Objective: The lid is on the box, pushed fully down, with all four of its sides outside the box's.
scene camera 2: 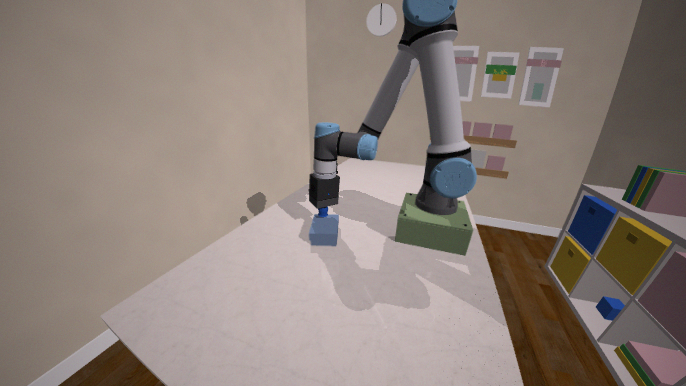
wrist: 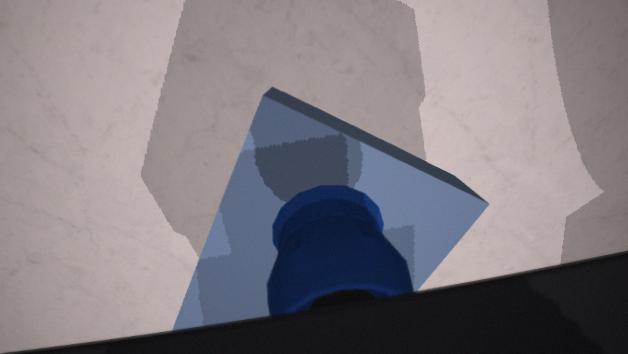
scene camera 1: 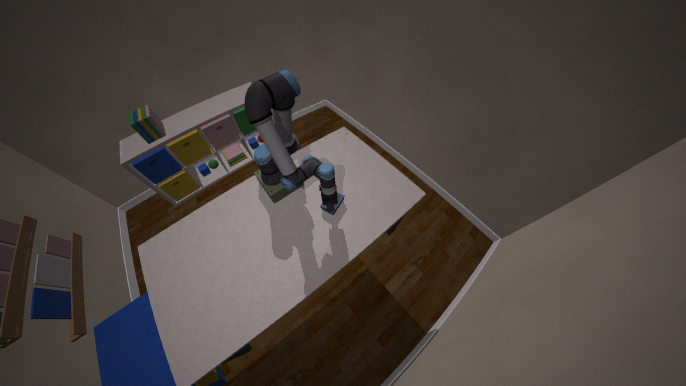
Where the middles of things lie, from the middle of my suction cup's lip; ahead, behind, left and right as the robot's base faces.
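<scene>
Blue lid (scene camera 2: 322, 228) in my sight: 30 mm left of my suction cup, 20 mm behind, 40 mm below.
</scene>
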